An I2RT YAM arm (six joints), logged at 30 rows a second.
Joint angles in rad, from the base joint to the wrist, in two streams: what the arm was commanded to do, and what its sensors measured. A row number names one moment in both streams.
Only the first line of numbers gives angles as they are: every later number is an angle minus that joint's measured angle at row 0.
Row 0, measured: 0.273, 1.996, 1.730, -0.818, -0.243, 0.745
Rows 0 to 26, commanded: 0.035, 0.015, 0.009, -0.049, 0.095, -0.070; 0.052, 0.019, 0.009, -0.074, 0.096, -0.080; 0.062, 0.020, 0.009, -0.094, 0.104, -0.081; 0.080, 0.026, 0.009, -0.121, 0.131, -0.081; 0.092, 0.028, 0.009, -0.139, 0.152, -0.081; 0.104, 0.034, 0.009, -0.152, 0.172, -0.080; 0.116, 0.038, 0.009, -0.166, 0.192, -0.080; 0.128, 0.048, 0.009, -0.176, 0.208, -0.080; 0.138, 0.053, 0.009, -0.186, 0.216, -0.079; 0.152, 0.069, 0.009, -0.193, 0.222, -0.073; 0.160, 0.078, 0.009, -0.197, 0.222, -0.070; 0.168, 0.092, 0.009, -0.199, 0.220, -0.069; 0.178, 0.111, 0.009, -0.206, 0.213, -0.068; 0.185, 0.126, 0.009, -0.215, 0.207, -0.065; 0.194, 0.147, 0.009, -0.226, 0.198, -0.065; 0.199, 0.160, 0.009, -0.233, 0.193, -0.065; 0.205, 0.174, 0.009, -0.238, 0.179, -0.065; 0.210, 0.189, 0.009, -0.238, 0.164, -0.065; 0.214, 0.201, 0.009, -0.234, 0.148, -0.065; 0.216, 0.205, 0.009, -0.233, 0.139, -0.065; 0.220, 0.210, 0.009, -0.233, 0.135, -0.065; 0.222, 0.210, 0.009, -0.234, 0.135, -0.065; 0.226, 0.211, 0.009, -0.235, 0.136, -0.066; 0.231, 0.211, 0.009, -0.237, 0.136, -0.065; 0.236, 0.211, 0.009, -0.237, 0.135, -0.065; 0.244, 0.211, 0.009, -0.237, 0.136, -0.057; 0.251, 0.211, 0.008, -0.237, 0.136, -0.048
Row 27, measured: 0.228, 0.217, 0.001, -0.236, 0.144, -0.060
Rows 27 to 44, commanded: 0.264, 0.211, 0.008, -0.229, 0.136, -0.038; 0.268, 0.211, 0.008, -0.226, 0.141, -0.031; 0.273, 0.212, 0.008, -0.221, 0.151, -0.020; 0.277, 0.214, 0.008, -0.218, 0.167, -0.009; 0.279, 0.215, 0.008, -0.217, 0.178, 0.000; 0.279, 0.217, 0.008, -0.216, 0.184, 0.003; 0.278, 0.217, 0.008, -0.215, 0.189, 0.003; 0.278, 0.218, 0.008, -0.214, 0.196, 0.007; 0.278, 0.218, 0.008, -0.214, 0.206, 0.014; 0.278, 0.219, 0.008, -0.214, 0.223, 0.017; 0.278, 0.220, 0.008, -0.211, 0.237, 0.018; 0.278, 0.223, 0.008, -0.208, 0.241, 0.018; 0.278, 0.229, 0.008, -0.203, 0.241, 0.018; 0.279, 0.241, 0.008, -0.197, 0.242, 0.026; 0.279, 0.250, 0.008, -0.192, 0.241, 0.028; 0.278, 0.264, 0.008, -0.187, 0.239, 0.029; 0.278, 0.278, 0.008, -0.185, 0.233, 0.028; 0.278, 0.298, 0.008, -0.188, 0.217, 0.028
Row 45, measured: 0.279, 0.238, 0.001, -0.185, 0.214, 0.009
